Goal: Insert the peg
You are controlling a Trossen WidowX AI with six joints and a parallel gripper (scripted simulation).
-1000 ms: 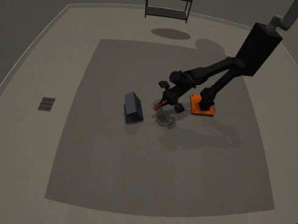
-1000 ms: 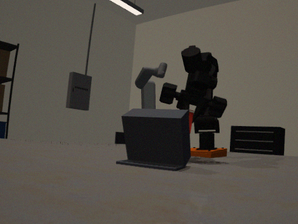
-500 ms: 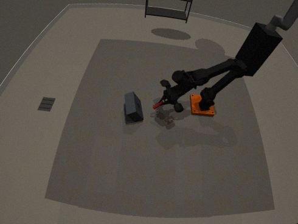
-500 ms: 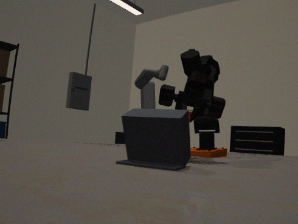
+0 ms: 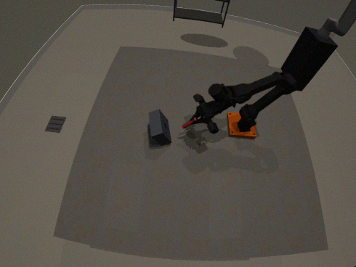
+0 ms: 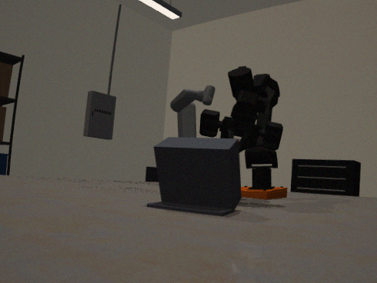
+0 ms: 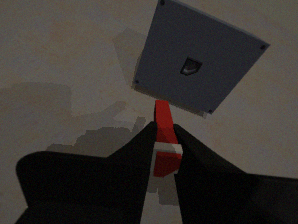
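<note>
Right now the sloped panel is 14 cm ahead of my gripper tip, 5 cm below it and 1 cm to the right of it. From my gripper tip the other things lie so: red peg (1 cm behind, 1 cm above).
</note>
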